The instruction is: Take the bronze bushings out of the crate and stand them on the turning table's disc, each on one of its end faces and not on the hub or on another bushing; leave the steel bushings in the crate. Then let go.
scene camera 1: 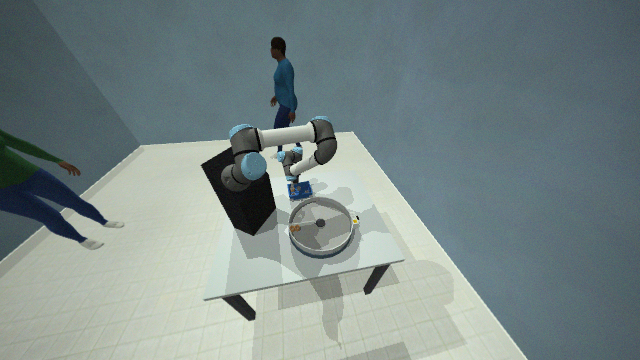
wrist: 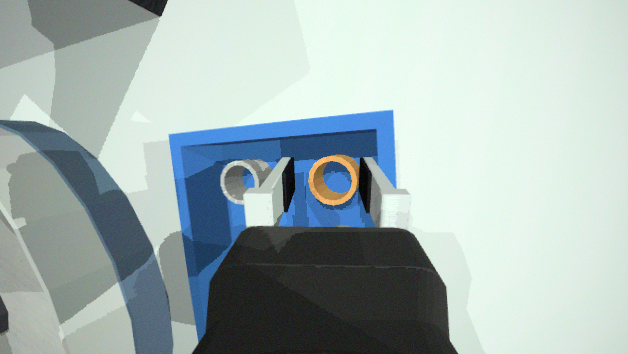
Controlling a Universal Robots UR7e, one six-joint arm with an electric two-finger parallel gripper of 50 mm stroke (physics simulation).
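In the pictures: a blue crate, plus the gripper.
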